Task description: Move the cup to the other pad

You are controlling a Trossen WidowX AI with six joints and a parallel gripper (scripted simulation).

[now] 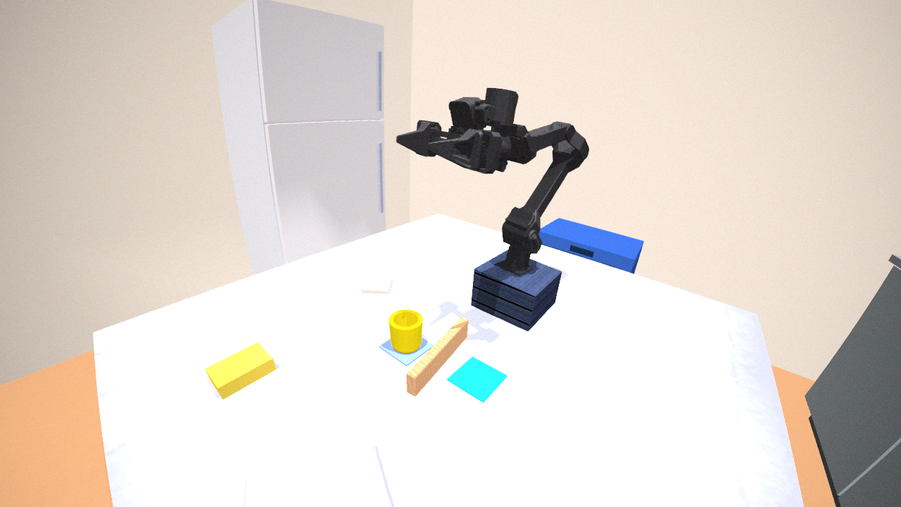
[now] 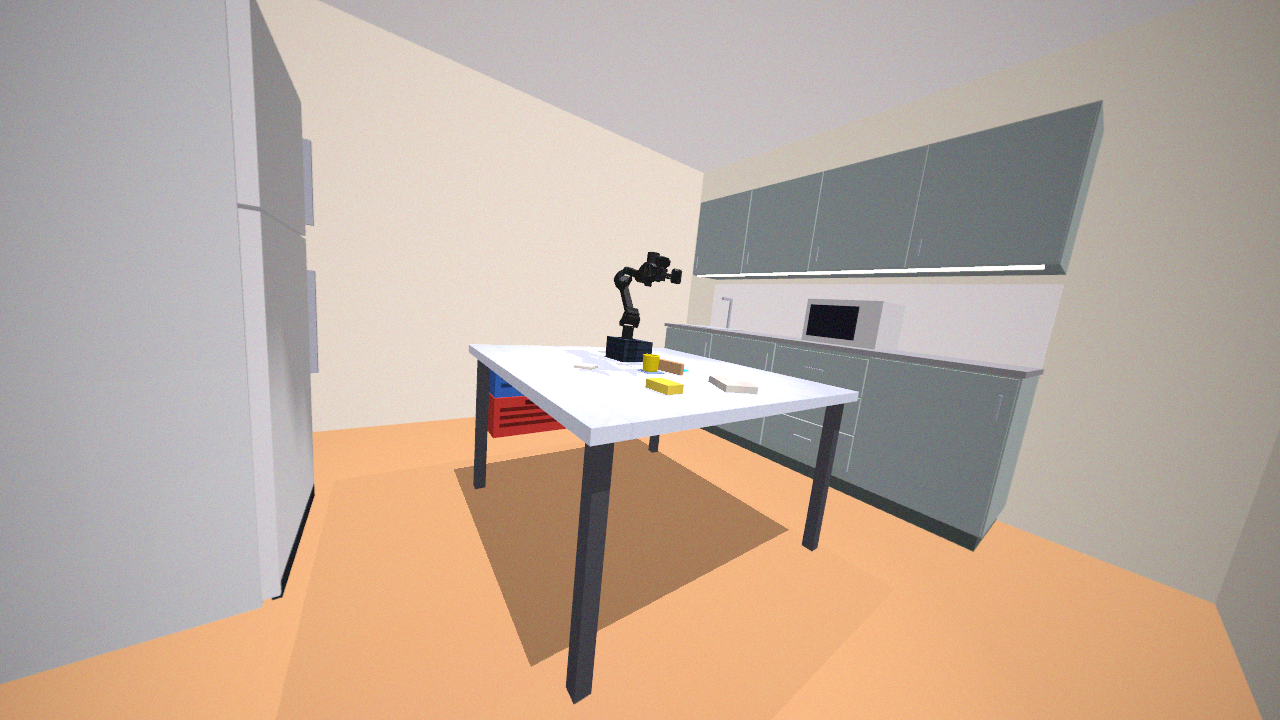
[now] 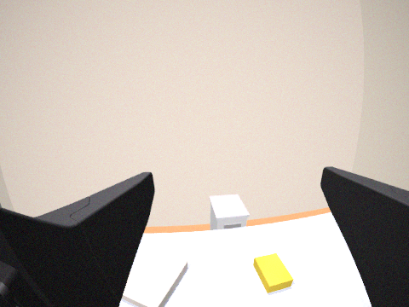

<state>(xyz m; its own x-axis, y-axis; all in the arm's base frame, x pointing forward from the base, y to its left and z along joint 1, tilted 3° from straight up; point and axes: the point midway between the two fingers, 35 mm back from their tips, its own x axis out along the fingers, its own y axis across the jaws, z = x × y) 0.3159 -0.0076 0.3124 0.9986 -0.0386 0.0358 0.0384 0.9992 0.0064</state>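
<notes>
Now: gripper tip 2 cm past the yellow cup, 5 cm to the left of it and 39 cm above it. From my gripper tip the other things lie so: light blue pad (2 cm behind, 4 cm to the right, 43 cm below); wooden bar (4 cm behind, 4 cm to the left, 41 cm below); red marble (3 cm behind, 4 cm to the right, 41 cm below).
</notes>
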